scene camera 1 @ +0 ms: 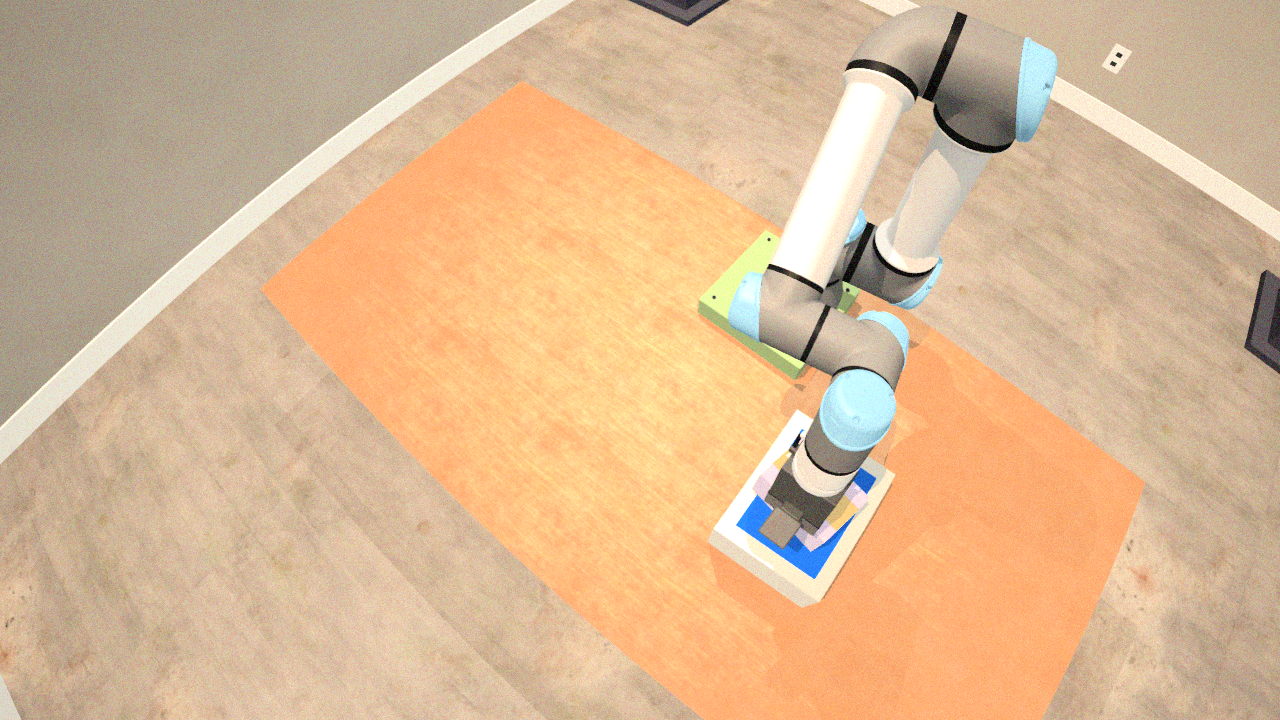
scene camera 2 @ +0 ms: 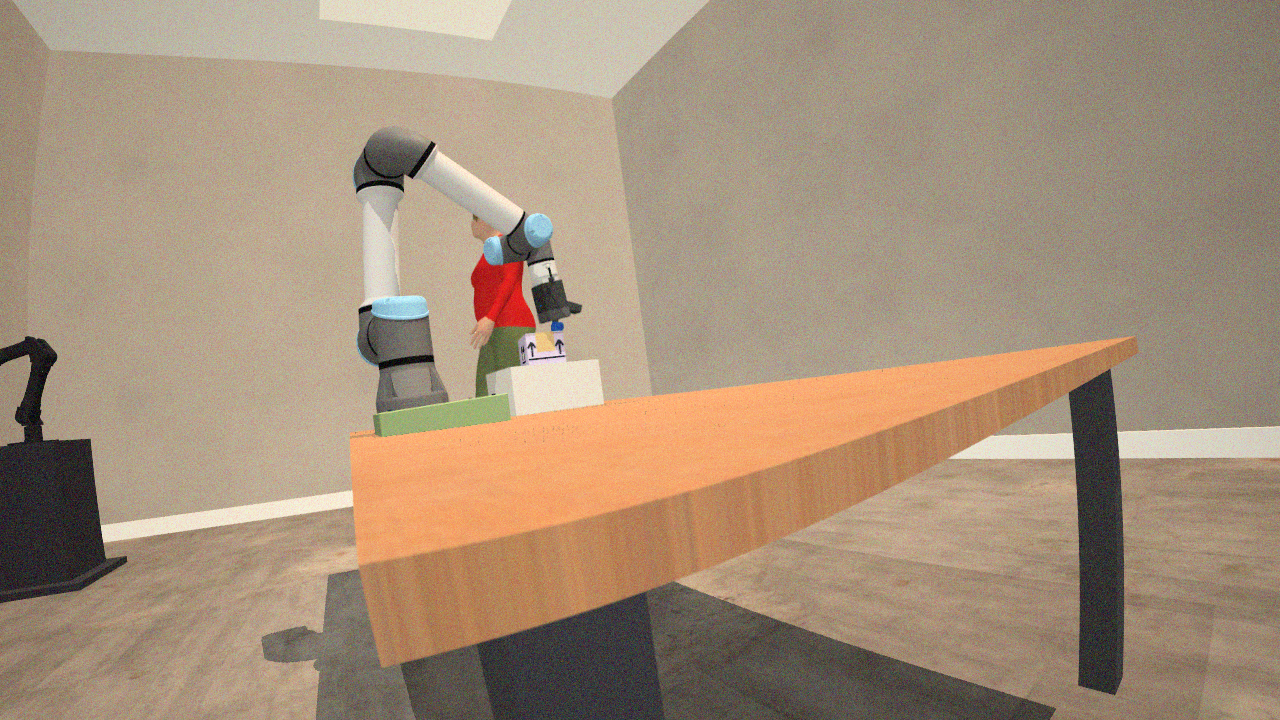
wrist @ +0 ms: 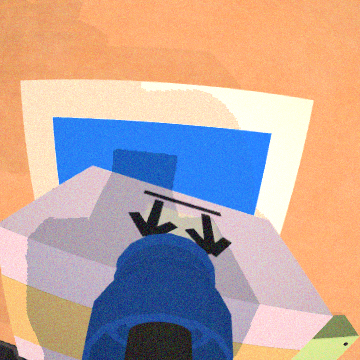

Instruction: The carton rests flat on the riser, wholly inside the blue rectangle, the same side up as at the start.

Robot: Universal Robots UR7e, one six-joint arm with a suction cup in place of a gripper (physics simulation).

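Where they show: end effector, tool point: (wrist: pixel 164 253); arm's base, origin of the base link: (scene camera 2: pixel 413 408).
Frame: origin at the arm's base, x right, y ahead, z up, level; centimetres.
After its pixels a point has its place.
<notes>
The carton (scene camera 1: pixel 816 537) @(x -28.9, y 44.1, z 14.7 cm) (scene camera 2: pixel 542 347) @(x -17.6, y 36.4, z 11.9 cm) (wrist: pixel 282 275) @(x -18.4, y 42.4, z 13.8 cm) is pale lilac with a yellow band and black arrows on top. It sits over the blue rectangle (scene camera 1: pixel 805 556) @(x -30.0, y 45.4, z 7.4 cm) (wrist: pixel 200 157) @(x -22.7, y 46.0, z 7.4 cm) on the white riser (scene camera 1: pixel 776 573) @(x -28.1, y 50.3, z 7.0 cm) (scene camera 2: pixel 555 386) @(x -15.1, y 37.7, z 1.5 cm) (wrist: pixel 286 118) @(x -17.6, y 49.6, z 7.4 cm), turned at an angle to it. I cannot tell whether its base touches the riser. My suction cup (scene camera 2: pixel 557 327) (wrist: pixel 166 271) presses on the carton's top face from straight above and holds it. In scene camera 1 the wrist hides most of the carton.
The arm's green base plate (scene camera 1: pixel 747 279) (scene camera 2: pixel 439 416) @(x 14.9, y 3.0, z -2.2 cm) lies beside the riser on the orange table (scene camera 1: pixel 536 313) @(x 39.4, y 38.2, z -4.6 cm) (scene camera 2: pixel 716 465) @(x 96.3, y -0.5, z -4.6 cm). A person in a red shirt (scene camera 2: pixel 499 295) stands behind the arm. A dark stand (scene camera 2: pixel 45 502) is on the floor at far left.
</notes>
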